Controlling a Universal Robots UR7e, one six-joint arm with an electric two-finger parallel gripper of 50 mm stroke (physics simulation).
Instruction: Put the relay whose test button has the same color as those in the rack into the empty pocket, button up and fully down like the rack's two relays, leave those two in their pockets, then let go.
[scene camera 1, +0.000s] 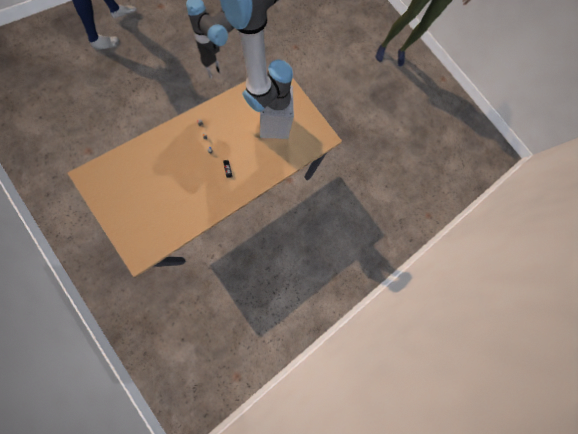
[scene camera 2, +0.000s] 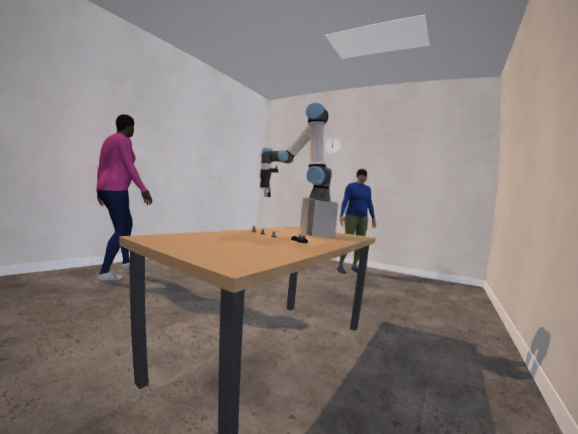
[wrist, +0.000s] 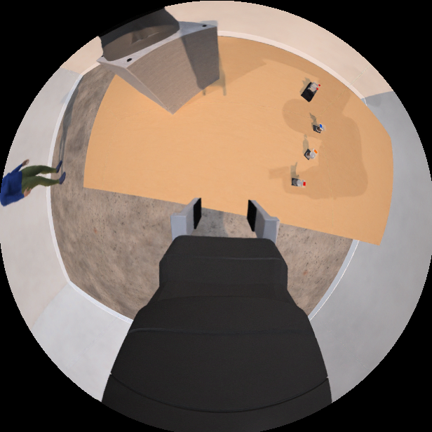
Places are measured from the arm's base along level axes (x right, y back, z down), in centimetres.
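Where they show: gripper, between the fingertips: (scene camera 1: 214, 74) (scene camera 2: 267, 196); arm's base, origin of its link: (scene camera 1: 277, 97) (scene camera 2: 319, 199).
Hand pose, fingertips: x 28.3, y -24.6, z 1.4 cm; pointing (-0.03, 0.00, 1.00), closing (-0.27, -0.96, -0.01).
Each offset is from my fingertips to the top centre of the thing. Level surfaces: height alone.
The black rack (scene camera 1: 227, 169) (scene camera 2: 300, 240) (wrist: 307, 95) lies on the table; its two relays show red buttons in the wrist view, toward its upper-right part, and its lower-left end looks bare and dark. A red-button relay {dx -8.6, dy -18.7, dz +19.3 cm} (scene camera 1: 200, 123) (scene camera 2: 254, 229) (wrist: 298, 183) stands loose, farthest of the loose relays from the rack. An orange-button relay {dx -18.3, dy -20.2, dz +19.3 cm} (scene camera 1: 205, 137) (scene camera 2: 262, 232) (wrist: 310, 154) stands in the middle. A blue-button relay {dx -28.6, dy -21.5, dz +19.3 cm} (scene camera 1: 210, 150) (scene camera 2: 274, 234) (wrist: 318, 128) stands nearest the rack. My gripper (scene camera 1: 214, 71) (scene camera 2: 268, 194) (wrist: 224, 208) is open and empty, high up beyond the table's edge.
The wooden table {dz +23.7 cm} (scene camera 1: 150, 200) (scene camera 2: 200, 255) (wrist: 200, 150) carries the arm's grey base block (scene camera 1: 276, 124) (scene camera 2: 319, 217) (wrist: 175, 75). The loose relays form a rough row with gaps between them. Two people stand on the floor away from the table.
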